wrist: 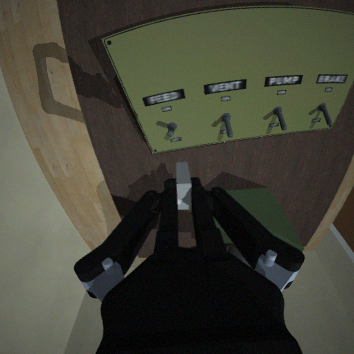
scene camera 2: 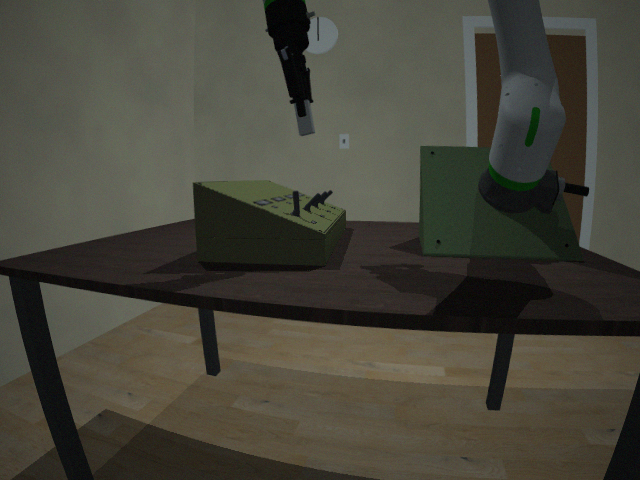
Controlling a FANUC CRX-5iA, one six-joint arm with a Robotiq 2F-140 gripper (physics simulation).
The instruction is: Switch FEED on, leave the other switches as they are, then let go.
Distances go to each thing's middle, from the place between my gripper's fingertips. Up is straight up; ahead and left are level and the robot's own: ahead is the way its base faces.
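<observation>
There is the olive switch box point(scene camera 2: 254, 222), and I see that it is 0.17 m below my hand, 0.12 m ahead of it and 0.13 m to the right of it.
</observation>
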